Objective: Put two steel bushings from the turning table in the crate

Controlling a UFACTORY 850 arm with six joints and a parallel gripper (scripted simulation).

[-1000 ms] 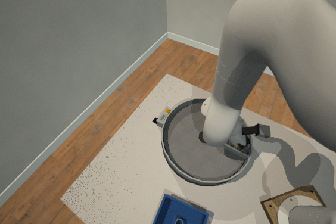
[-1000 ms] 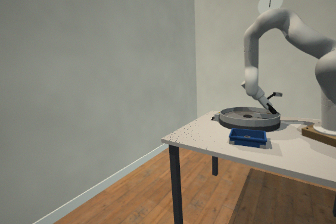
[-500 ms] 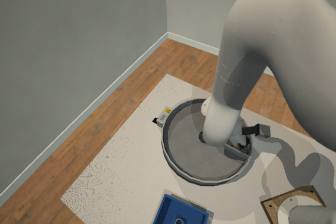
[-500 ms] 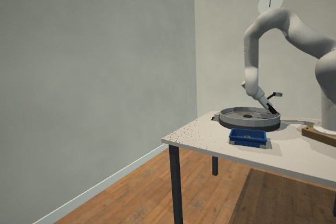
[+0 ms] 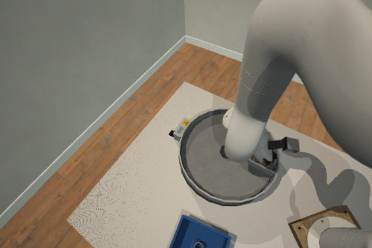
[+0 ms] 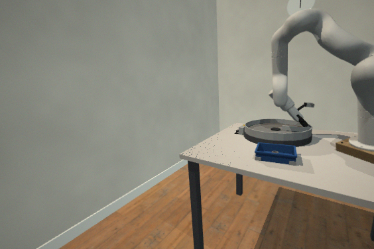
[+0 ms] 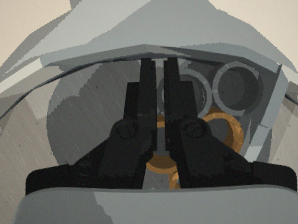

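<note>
Now: hand 130 mm short of the blue crate, 420 mm to the right of it and 70 mm above it. Also, from my hand: grey turning table 170 mm ahead, 40 mm to the left, 40 mm below.
</note>
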